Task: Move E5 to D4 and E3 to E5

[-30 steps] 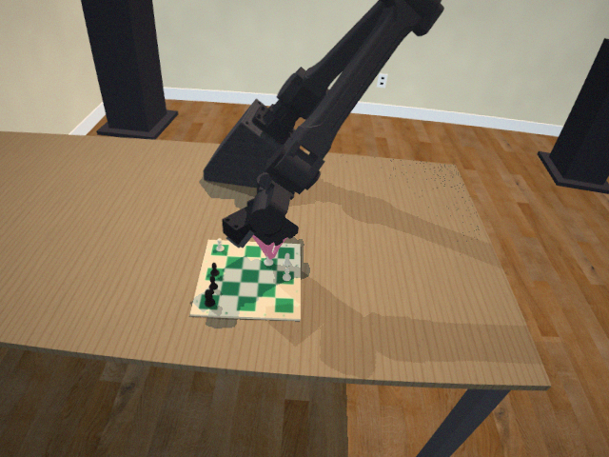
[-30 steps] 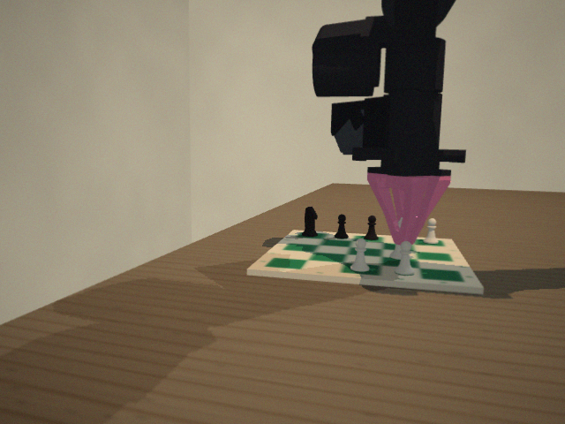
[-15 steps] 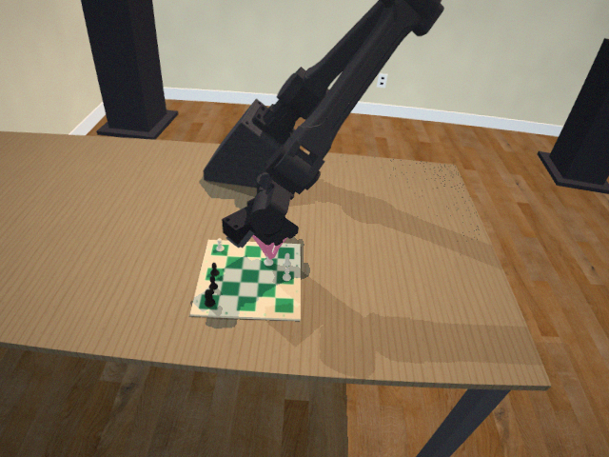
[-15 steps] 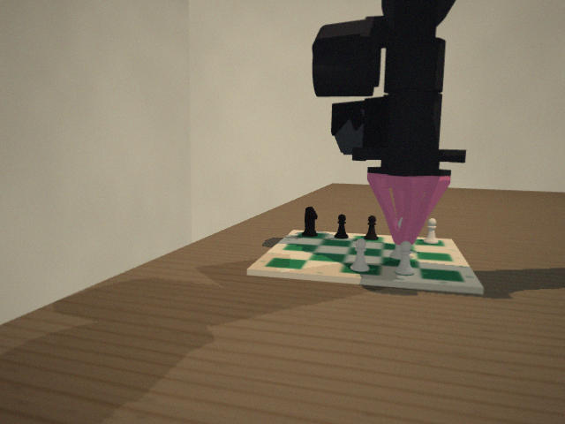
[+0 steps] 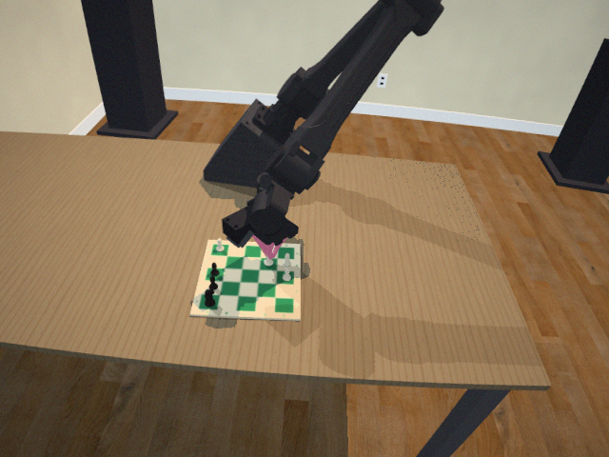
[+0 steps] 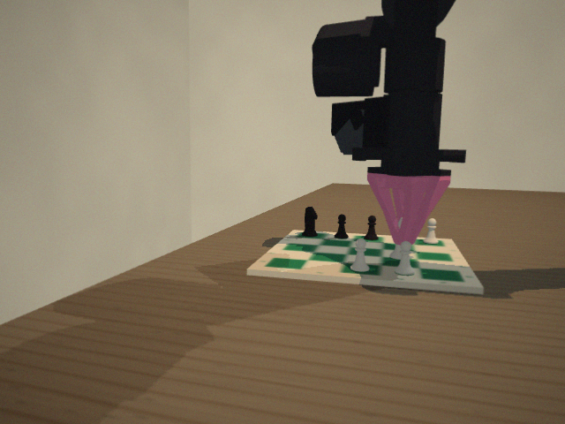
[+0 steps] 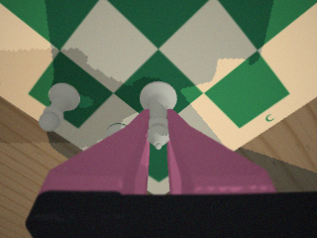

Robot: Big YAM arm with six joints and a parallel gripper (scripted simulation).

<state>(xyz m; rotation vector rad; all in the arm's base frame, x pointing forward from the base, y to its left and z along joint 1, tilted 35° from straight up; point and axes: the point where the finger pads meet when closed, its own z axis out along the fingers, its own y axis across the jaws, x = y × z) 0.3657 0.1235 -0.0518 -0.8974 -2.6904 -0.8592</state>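
Now: hand right at the white bishop. Round my hand: black knight (13 cm ahead, 10 cm to the right, 1 cm below); cream chessboard (5 cm ahead, 3 cm to the right, 3 cm below).
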